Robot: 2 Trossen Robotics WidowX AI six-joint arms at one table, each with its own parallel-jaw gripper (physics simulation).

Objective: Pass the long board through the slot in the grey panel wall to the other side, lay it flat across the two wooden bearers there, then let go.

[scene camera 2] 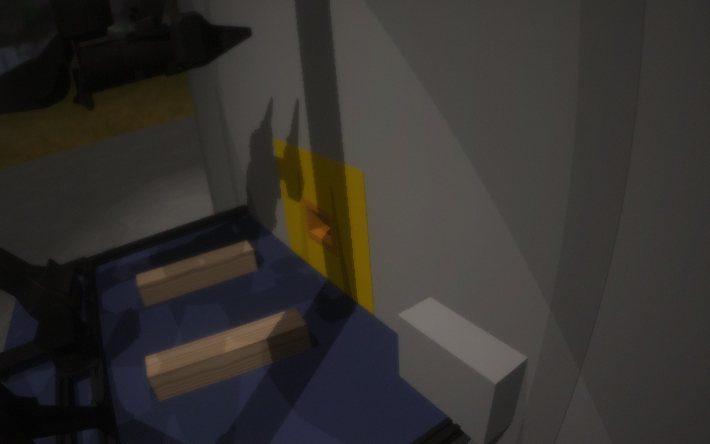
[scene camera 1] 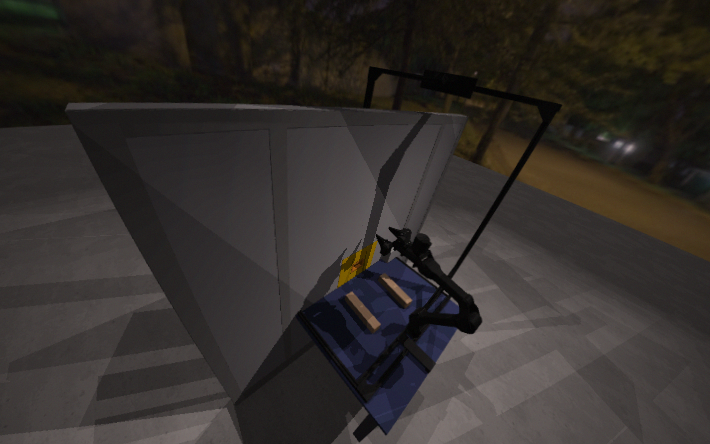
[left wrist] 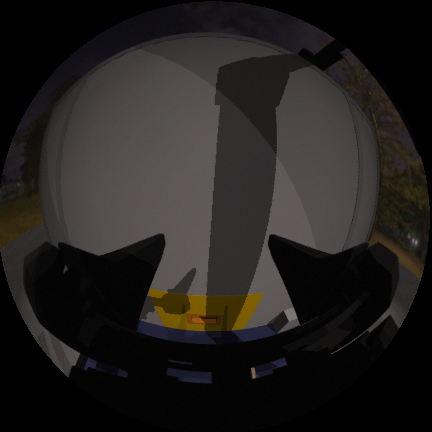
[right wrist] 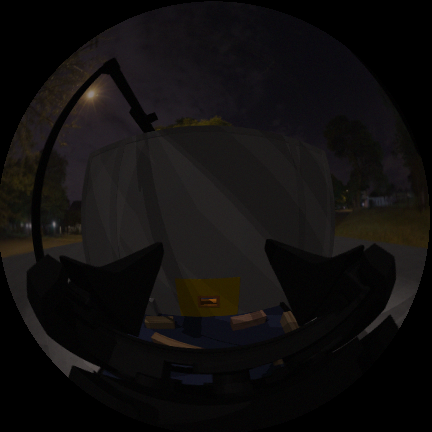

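Seen in the pictures: left gripper, between the fingertips: (scene camera 2: 239, 36) (scene camera 1: 382, 231) (left wrist: 217, 240); right gripper, between the fingertips: (right wrist: 214, 246); left arm's base, origin of its link: (scene camera 2: 78, 361) (scene camera 1: 413, 331).
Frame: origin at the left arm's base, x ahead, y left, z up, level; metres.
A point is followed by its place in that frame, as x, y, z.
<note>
The grey panel wall (scene camera 1: 324, 188) @[0.432, 0.282, 0.644] (scene camera 2: 445, 209) @[0.432, -0.292, 0.200] (left wrist: 135, 150) @[0.432, 0.112, 0.486] (right wrist: 225, 200) @[0.483, 0.066, 0.518] has an orange-rimmed slot (scene camera 1: 357, 267) @[0.434, -0.021, 0.057] (scene camera 2: 320, 228) @[0.449, 0.020, 0.060] (left wrist: 205, 319) @[0.442, -0.018, 0.060] (right wrist: 208, 301) in a yellow patch. Two wooden bearers lie apart on the left arm's side: one bearer (scene camera 1: 362, 312) (scene camera 2: 227, 353) and another bearer (scene camera 1: 395, 290) (scene camera 2: 196, 272). In the right wrist view, a long wooden piece, seemingly the long board (right wrist: 172, 342) @[0.700, -0.137, 0.044], lies across the table on the other side, partly hidden by the gripper body. My left gripper (scene camera 1: 383, 232) @[0.345, -0.017, 0.392] (left wrist: 217, 240) @[0.345, -0.017, 0.392] is open and empty, high near the wall. My right gripper (right wrist: 214, 246) @[0.854, 0.000, 0.433] is open and empty, above and back from the board.
A pale grey block (scene camera 2: 460, 356) @[0.386, -0.366, 0.081] (left wrist: 287, 318) @[0.394, -0.272, 0.079] stands against the wall beside the blue table (scene camera 2: 356, 366) @[0.351, -0.221, -0.019]. On the right arm's side, shorter wooden pieces (right wrist: 160, 322) @[0.586, -0.217, 0.022] (right wrist: 248, 320) @[0.584, 0.150, 0.028] (right wrist: 288, 321) @[0.667, 0.295, 0.043] lie near the wall. A black overhead frame (scene camera 1: 502, 193) @[0.028, -0.344, 0.672] (right wrist: 37, 200) rises beside the table.
</note>
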